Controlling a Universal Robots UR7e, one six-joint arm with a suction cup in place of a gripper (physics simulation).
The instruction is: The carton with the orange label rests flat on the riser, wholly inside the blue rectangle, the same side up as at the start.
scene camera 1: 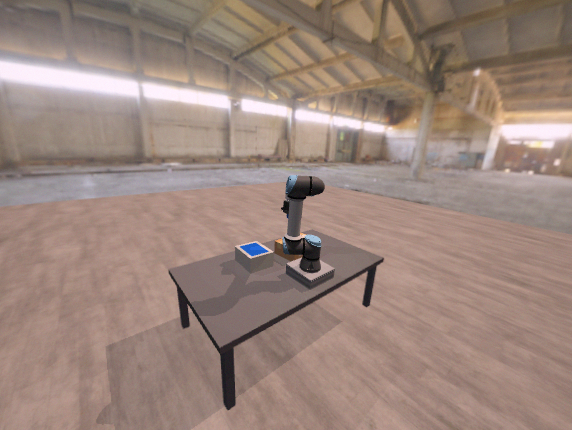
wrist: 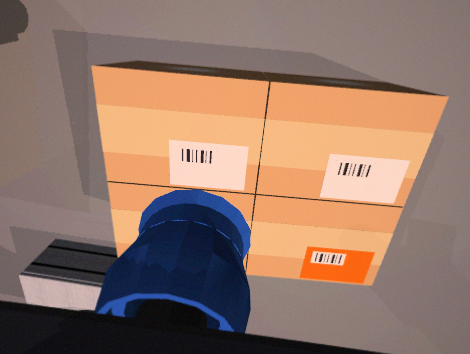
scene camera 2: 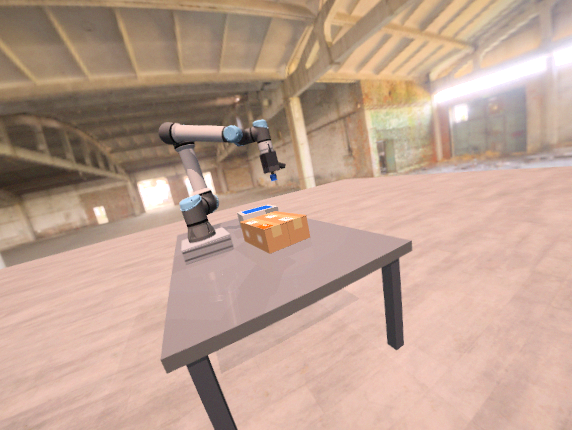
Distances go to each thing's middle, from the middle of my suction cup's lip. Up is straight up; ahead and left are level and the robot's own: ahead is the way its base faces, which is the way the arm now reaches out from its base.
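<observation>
Riser with blue rectangle point(scene camera 1: 253, 256): 360 mm left of my suction cup, 10 mm behind it, 260 mm below it.
</observation>
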